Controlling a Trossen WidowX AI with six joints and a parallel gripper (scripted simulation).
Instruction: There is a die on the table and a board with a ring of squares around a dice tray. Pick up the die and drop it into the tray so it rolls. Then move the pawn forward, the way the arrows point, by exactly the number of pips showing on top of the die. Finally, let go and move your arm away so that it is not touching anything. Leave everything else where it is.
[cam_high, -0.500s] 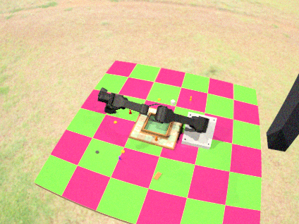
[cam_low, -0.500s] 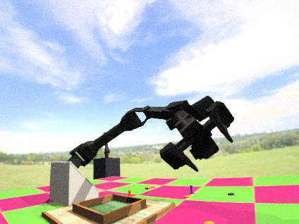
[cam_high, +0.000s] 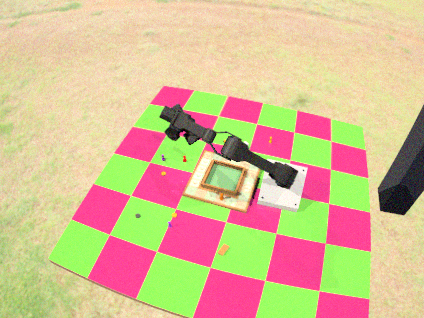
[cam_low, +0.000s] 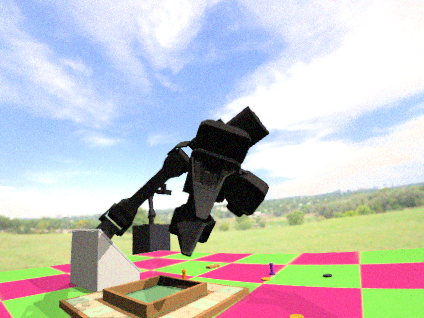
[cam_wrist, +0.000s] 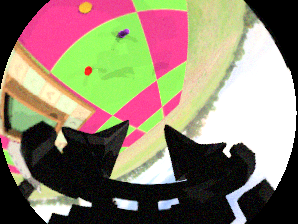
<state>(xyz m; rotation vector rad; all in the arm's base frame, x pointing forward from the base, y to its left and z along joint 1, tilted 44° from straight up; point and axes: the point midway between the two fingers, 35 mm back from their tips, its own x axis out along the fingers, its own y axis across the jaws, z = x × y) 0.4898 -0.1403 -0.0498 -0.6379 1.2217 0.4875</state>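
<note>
The white die is 280 mm behind my gripper tip, 130 mm below it and 90 mm to the right of it. Also, from my gripper tip: red pawn 130 mm below, 80 mm to the left, 20 mm behind; then orange pawn 260 mm to the left, 250 mm behind, 120 mm below; then green dice tray 230 mm behind, 150 mm to the left, 140 mm below.
</note>
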